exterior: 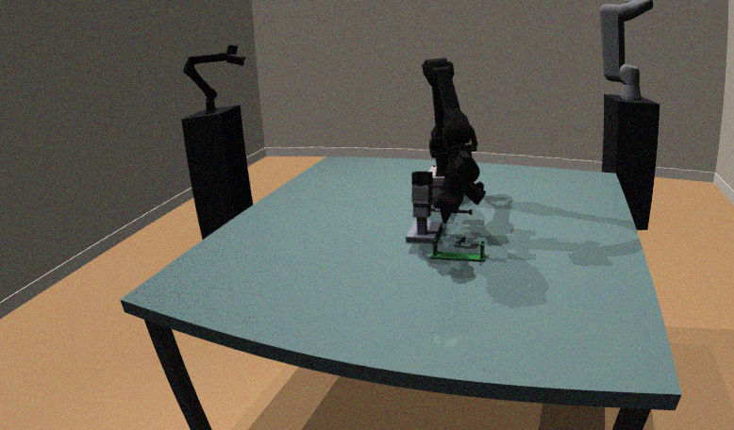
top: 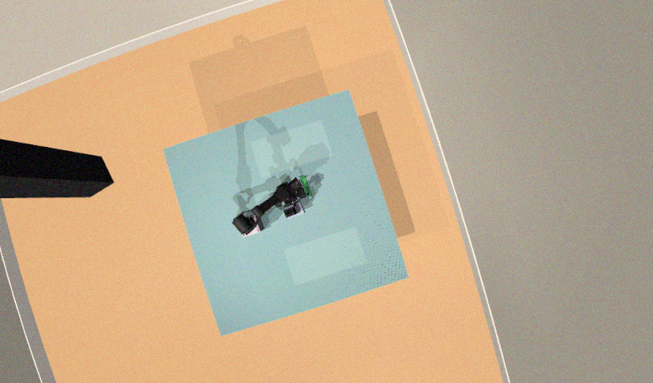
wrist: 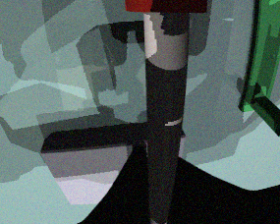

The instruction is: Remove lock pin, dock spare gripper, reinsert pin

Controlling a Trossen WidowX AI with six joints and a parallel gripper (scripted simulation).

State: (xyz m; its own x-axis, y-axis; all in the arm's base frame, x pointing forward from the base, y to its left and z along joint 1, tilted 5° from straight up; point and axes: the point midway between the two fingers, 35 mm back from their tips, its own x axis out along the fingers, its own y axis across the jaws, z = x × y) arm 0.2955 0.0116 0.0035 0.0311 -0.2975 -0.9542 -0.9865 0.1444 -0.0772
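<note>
My gripper tip is 60 mm to the left of the socket and 20 mm past it. Also, from my gripper tip: spare gripper: 80 mm above, 60 mm to the right, 20 mm behind; then green cradle: 110 mm ahead, 40 mm to the left, 20 mm below.
</note>
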